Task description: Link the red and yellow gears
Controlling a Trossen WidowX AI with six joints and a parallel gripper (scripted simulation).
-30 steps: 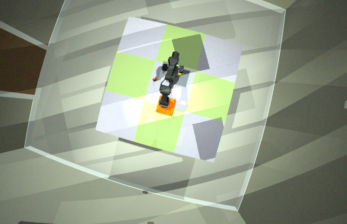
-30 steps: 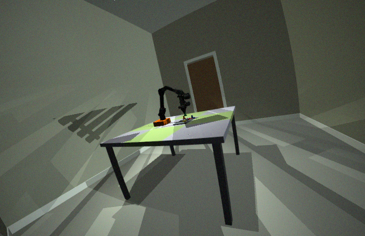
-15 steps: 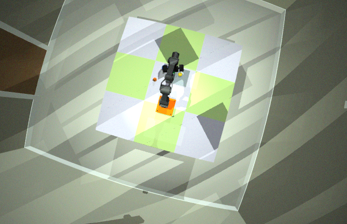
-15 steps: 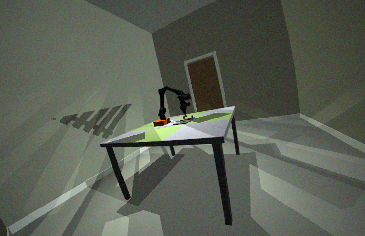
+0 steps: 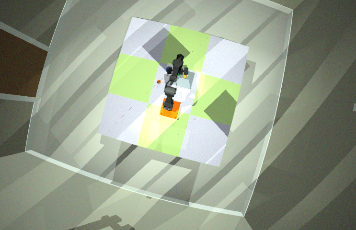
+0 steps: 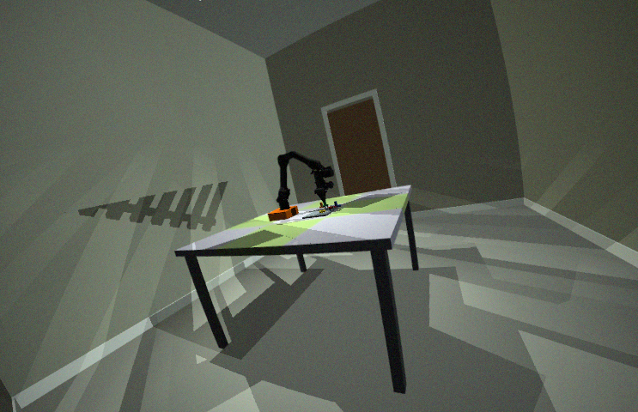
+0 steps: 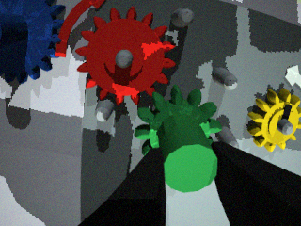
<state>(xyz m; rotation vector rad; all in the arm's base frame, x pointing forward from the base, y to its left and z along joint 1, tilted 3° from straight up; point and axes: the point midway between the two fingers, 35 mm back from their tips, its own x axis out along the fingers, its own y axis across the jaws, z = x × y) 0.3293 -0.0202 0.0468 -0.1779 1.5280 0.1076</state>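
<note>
Now: the red gear 50 mm below my gripper tip, 30 mm to the left of it and 30 mm ahead of it. Also, from my gripper tip: white arrow mark 90 mm to the right, 50 mm below, 20 mm ahead; then blue gear 100 mm to the left, 50 mm below, 40 mm ahead; then green gear 10 mm below.
</note>
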